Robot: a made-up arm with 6 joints.
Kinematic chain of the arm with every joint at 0, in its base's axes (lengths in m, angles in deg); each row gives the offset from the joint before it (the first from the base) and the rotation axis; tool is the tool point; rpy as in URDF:
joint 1: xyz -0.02 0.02 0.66 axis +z
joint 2: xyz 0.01 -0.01 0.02 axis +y
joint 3: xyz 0.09 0 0.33 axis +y
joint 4: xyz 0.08 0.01 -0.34 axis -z
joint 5: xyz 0 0.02 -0.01 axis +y
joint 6: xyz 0.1 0 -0.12 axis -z
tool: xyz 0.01 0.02 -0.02 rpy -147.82 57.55 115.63
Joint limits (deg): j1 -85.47..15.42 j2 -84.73..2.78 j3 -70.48..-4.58 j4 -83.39..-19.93 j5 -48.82..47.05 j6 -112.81..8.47
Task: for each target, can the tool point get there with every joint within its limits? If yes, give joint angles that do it. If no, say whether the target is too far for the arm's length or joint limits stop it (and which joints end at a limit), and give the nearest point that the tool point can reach.
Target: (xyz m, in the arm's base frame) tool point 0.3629 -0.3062 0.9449
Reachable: yes | joints -44.10 -18.05 -56.78 -63.46 23.44 -80.44
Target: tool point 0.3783 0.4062 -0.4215
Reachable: no: too far | nearest point 0.2075 0.1374 0.4874 | short by 0.963 m
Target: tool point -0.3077 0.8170 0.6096
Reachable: no: joint limits stop it (at a limit: joint 1, joint 2, joint 3, joint 4, joint 6) | nearest point 0.1143 0.2467 0.6486 | short by 0.711 m
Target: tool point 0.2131 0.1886 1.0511
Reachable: yes | joints 6.92 -48.94 -31.64 -47.11 -35.93 -57.74
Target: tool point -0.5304 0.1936 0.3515
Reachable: no: joint limits stop it (at a limit: joint 1, joint 2, joint 3, joint 4, joint 5) | nearest point -0.0452 -0.1516 0.4977 | short by 0.613 m
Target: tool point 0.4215 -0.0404 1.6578
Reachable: no: too far | nearest point 0.2721 -0.0200 1.3189 | short by 0.371 m
